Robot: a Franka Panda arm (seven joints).
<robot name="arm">
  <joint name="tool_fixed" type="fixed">
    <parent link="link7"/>
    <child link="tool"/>
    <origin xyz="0 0 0.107" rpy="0 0 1.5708"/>
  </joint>
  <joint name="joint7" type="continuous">
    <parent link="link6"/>
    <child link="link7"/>
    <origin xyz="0 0.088 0" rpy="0 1.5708 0"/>
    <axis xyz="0 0 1"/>
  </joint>
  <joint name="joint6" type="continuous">
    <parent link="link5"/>
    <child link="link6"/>
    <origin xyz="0 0 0" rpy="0 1.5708 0"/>
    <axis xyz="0 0 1"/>
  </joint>
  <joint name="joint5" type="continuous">
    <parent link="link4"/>
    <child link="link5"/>
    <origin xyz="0.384 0.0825 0" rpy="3.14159 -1.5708 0"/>
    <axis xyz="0 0 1"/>
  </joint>
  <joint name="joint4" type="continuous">
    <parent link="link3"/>
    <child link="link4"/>
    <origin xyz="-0.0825 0 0" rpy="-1.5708 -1.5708 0"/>
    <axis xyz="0 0 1"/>
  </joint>
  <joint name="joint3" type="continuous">
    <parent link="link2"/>
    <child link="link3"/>
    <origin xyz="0 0.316 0" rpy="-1.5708 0 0"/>
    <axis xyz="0 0 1"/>
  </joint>
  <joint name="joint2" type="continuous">
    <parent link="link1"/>
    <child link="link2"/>
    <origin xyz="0 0 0" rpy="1.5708 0 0"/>
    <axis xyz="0 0 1"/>
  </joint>
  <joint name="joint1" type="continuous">
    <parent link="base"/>
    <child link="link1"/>
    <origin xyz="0 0 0.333" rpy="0 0 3.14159"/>
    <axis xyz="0 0 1"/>
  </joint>
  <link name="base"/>
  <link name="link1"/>
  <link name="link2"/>
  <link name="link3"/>
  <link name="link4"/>
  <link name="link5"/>
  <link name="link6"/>
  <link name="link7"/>
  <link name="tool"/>
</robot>
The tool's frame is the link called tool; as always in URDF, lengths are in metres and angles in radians. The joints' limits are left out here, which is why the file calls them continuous.
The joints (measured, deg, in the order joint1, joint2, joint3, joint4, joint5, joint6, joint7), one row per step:
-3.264, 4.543, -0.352, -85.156, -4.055, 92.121, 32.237
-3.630, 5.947, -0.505, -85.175, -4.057, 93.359, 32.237
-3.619, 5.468, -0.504, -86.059, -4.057, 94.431, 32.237
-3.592, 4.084, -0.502, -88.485, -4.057, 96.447, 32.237
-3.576, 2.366, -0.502, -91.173, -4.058, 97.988, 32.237
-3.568, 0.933, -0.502, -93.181, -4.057, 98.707, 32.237
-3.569, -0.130, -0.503, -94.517, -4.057, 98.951, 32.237
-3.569, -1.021, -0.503, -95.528, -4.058, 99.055, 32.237
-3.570, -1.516, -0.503, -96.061, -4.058, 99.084, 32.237
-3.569, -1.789, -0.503, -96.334, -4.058, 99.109, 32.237
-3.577, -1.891, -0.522, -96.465, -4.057, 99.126, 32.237
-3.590, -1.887, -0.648, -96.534, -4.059, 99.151, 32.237
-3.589, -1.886, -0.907, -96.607, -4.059, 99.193, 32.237
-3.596, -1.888, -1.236, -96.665, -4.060, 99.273, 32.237
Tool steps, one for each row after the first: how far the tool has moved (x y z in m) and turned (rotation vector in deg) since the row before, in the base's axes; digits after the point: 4 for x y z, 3 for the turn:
0.0088, -0.0057, -0.0126, -0.013, 0.189, -0.430
-0.0008, 0.0003, -0.0007, -0.042, -0.663, 0.088
-0.0044, 0.0008, -0.0028, -0.052, -0.968, 0.171
-0.0072, 0.0008, -0.0026, -0.021, -0.567, 0.124
-0.0070, 0.0006, -0.0014, 0.007, -0.143, 0.058
-0.0056, 0.0004, -0.0003, 0.013, 0.029, 0.015
-0.0048, 0.0003, 0.0004, 0.009, 0.016, 0.007
-0.0027, 0.0002, 0.0004, 0.005, 0.009, 0.001
-0.0015, 0.0001, 0.0004, 0.001, -0.025, 0.003
-0.0006, -0.0002, -0.0001, 0.003, 0.012, -0.026
-0.0001, -0.0014, -0.0006, 0.006, 0.048, -0.137
-0.0002, -0.0025, -0.0006, 0.011, 0.031, -0.255
-0.0002, -0.0033, -0.0003, 0.008, -0.024, -0.330

